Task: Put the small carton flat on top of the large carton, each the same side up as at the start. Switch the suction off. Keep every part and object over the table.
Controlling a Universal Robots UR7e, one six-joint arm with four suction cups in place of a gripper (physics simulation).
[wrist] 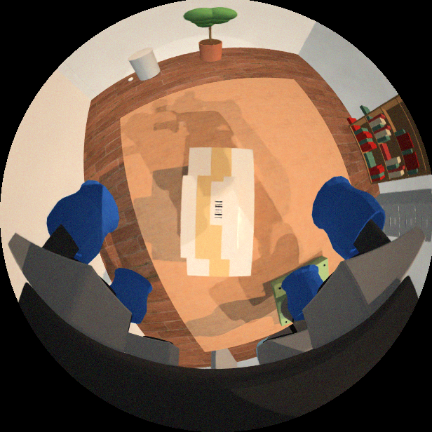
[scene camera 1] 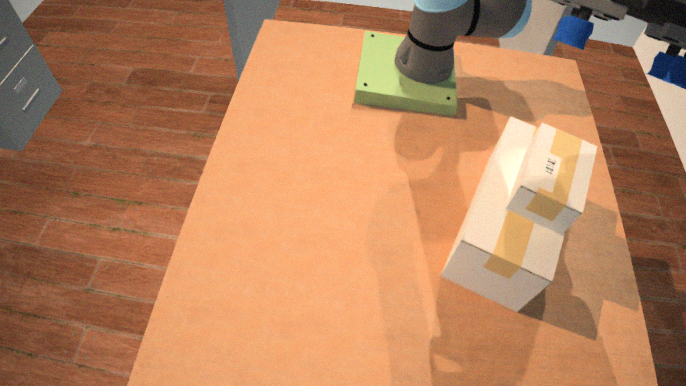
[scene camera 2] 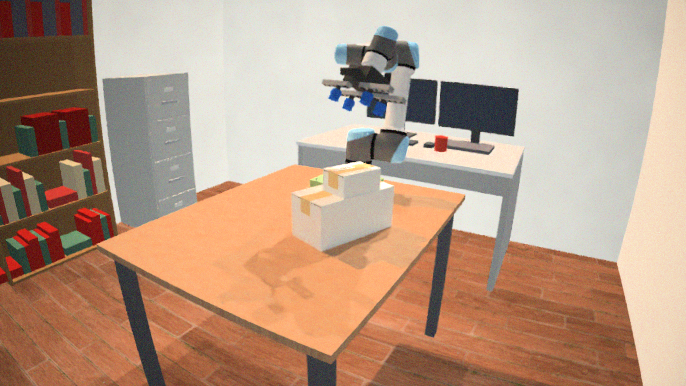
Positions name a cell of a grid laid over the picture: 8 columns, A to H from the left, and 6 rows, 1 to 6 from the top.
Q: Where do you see a small carton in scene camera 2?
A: E3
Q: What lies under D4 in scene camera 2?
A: A large carton.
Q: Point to a small carton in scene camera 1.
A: G3
